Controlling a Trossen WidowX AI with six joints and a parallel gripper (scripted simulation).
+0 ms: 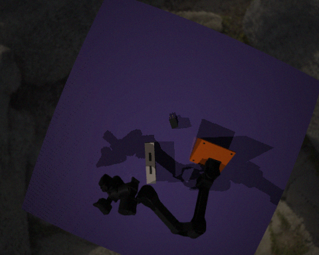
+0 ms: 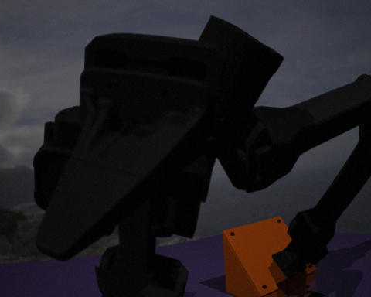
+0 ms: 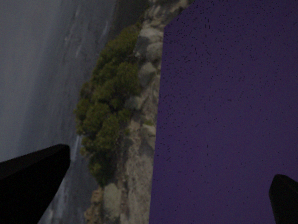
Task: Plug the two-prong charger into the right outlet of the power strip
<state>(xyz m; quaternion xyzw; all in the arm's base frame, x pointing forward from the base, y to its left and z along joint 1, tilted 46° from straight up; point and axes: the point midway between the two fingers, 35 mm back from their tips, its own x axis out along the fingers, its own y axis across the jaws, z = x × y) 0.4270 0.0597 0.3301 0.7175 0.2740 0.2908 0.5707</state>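
My gripper tip is now 200 mm past the black two-prong charger, 430 mm to the left of it and 190 mm above it.
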